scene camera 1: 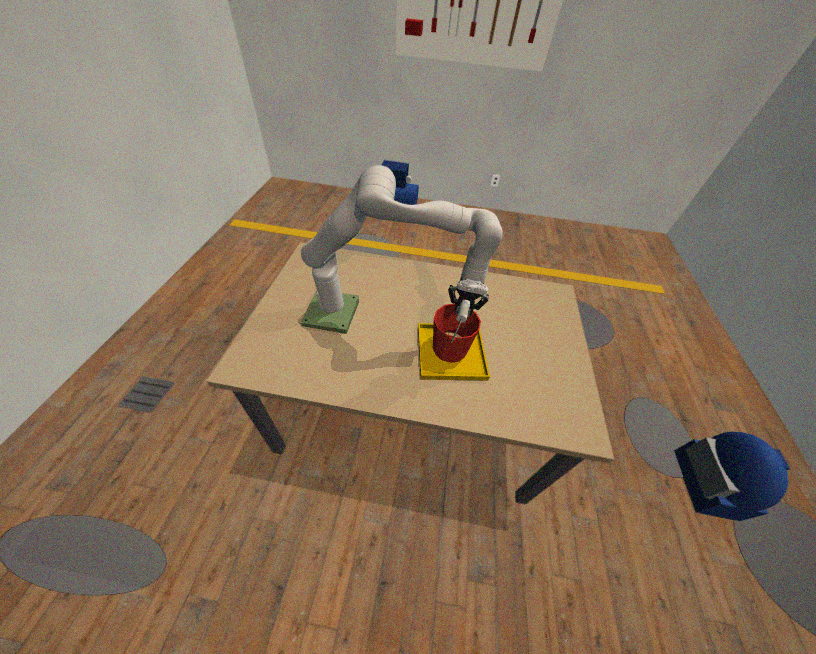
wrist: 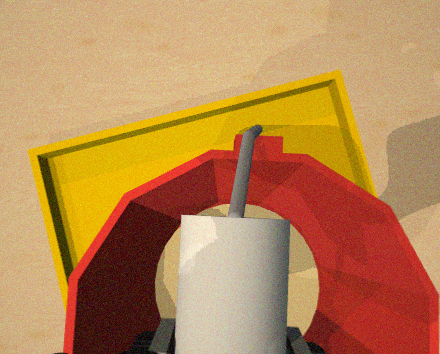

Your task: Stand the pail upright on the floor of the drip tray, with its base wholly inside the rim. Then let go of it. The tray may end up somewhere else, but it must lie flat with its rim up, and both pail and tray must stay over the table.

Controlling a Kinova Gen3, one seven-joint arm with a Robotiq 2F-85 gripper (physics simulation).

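Pixels of known places: gripper, between the fingertips: [scene camera 1: 462, 314] [wrist: 227, 350]; arm's base, origin of its link: [scene camera 1: 332, 304].
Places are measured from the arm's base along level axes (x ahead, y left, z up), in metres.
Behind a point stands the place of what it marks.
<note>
The red pail [scene camera 1: 452, 344] {z 0.097, x 0.470, y -0.265 m} [wrist: 120, 250] {z 0.105, x 0.543, y -0.239 m} is upright over the yellow drip tray [scene camera 1: 427, 361] {z -0.027, x 0.395, y -0.255 m} [wrist: 90, 185] {z -0.027, x 0.584, y -0.292 m}, with its pale inner bottom showing in the wrist view. Whether its base touches the tray floor or hangs a little above it, I cannot tell. My gripper [scene camera 1: 467, 302] {z 0.185, x 0.496, y -0.199 m} [wrist: 231, 341] {z 0.185, x 0.496, y -0.199 m} is above the pail's mouth, shut on the white cylindrical grip of the pail's handle. The thin grey wire of the handle [wrist: 242, 175] {z 0.196, x 0.478, y -0.257 m} runs from the grip to a tab on the pail's rim. The tray lies flat on the table, rim up. The pail hides part of the tray.
The wooden table [scene camera 1: 381, 388] {z -0.031, x 0.226, y -0.378 m} extends around the tray, whose near edge is some way from the table's front edge. The green base plate [scene camera 1: 313, 317] {z -0.008, x -0.068, y -0.073 m} of my arm is at the left. A blue object [scene camera 1: 749, 473] is beyond the table at the lower right.
</note>
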